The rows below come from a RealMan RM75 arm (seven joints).
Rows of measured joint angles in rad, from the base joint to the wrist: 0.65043, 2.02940, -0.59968, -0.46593, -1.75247, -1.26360, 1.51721; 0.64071, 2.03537, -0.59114, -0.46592, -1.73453, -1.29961, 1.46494; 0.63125, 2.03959, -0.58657, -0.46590, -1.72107, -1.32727, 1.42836; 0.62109, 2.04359, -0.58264, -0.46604, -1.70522, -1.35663, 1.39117; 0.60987, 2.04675, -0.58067, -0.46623, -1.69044, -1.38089, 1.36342; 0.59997, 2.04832, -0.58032, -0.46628, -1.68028, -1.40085, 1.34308; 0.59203, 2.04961, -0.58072, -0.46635, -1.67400, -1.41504, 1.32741; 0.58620, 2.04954, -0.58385, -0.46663, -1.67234, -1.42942, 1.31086; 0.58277, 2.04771, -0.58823, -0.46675, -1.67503, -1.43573, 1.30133; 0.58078, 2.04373, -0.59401, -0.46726, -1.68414, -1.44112, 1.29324; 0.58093, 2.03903, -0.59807, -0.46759, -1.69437, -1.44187, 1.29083; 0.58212, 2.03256, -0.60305, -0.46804, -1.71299, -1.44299, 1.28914; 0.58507, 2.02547, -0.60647, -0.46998, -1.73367, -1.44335, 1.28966; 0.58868, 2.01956, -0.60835, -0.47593, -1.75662, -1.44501, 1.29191; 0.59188, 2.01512, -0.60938, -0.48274, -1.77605, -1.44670, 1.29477; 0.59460, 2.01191, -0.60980, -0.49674, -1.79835, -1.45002, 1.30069; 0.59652, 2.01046, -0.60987, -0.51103, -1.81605, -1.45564, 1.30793; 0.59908, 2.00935, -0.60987, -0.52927, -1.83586, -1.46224, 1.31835; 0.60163, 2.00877, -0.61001, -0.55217, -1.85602, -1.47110, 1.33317
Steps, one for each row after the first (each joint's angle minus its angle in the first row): -0.00972, 0.00597, 0.00854, 0.00001, 0.01794, -0.03601, -0.05227; -0.01918, 0.01019, 0.01311, 0.00003, 0.03140, -0.06367, -0.08885; -0.02934, 0.01419, 0.01704, -0.00011, 0.04725, -0.09303, -0.12604; -0.04056, 0.01735, 0.01901, -0.00030, 0.06203, -0.11729, -0.15379; -0.05046, 0.01892, 0.01936, -0.00035, 0.07219, -0.13725, -0.17413; -0.05840, 0.02021, 0.01896, -0.00042, 0.07847, -0.15144, -0.18980; -0.06423, 0.02014, 0.01583, -0.00070, 0.08013, -0.16582, -0.20635; -0.06766, 0.01831, 0.01145, -0.00082, 0.07744, -0.17213, -0.21588; -0.06965, 0.01433, 0.00567, -0.00133, 0.06833, -0.17752, -0.22397; -0.06950, 0.00963, 0.00161, -0.00166, 0.05810, -0.17827, -0.22638; -0.06831, 0.00316, -0.00337, -0.00211, 0.03948, -0.17939, -0.22807; -0.06536, -0.00393, -0.00679, -0.00405, 0.01880, -0.17975, -0.22755; -0.06175, -0.00984, -0.00867, -0.01000, -0.00415, -0.18141, -0.22530; -0.05855, -0.01428, -0.00970, -0.01681, -0.02358, -0.18310, -0.22244; -0.05583, -0.01749, -0.01012, -0.03081, -0.04588, -0.18642, -0.21652; -0.05391, -0.01894, -0.01019, -0.04510, -0.06358, -0.19204, -0.20928; -0.05135, -0.02005, -0.01019, -0.06334, -0.08339, -0.19864, -0.19886; -0.04880, -0.02063, -0.01033, -0.08624, -0.10355, -0.20750, -0.18404
